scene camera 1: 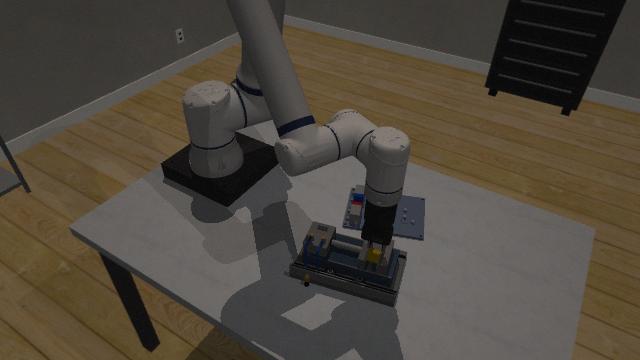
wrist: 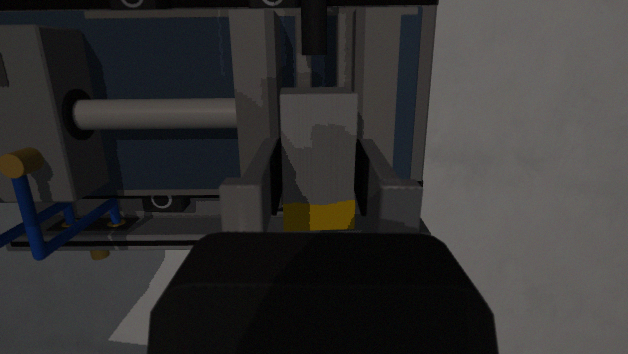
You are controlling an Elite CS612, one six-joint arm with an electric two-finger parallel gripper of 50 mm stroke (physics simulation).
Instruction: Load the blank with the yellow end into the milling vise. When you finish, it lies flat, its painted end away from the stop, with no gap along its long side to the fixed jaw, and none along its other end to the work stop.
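Observation:
My gripper [scene camera 1: 377,247] [wrist: 318,162] is shut on the grey blank with the yellow end [scene camera 1: 374,256] [wrist: 319,150], one finger on each long side. The blank looks level, its yellow end toward the gripper body in the wrist view. It is over or in the opening between the vise's moving jaw [wrist: 252,75] on the left and fixed jaw [wrist: 382,75] on the right; how deep it sits is unclear. A dark round pin [wrist: 314,30], seemingly the work stop, points at its unpainted end, with a visible space between them. Contact with the fixed jaw cannot be told.
The vise's grey end block [scene camera 1: 320,239] [wrist: 25,110] carries blue hoses with brass fittings at the left. A rod [wrist: 155,113] runs from it to the moving jaw. A blue-grey board [scene camera 1: 414,217] with small parts lies behind the vise on the table [scene camera 1: 480,260].

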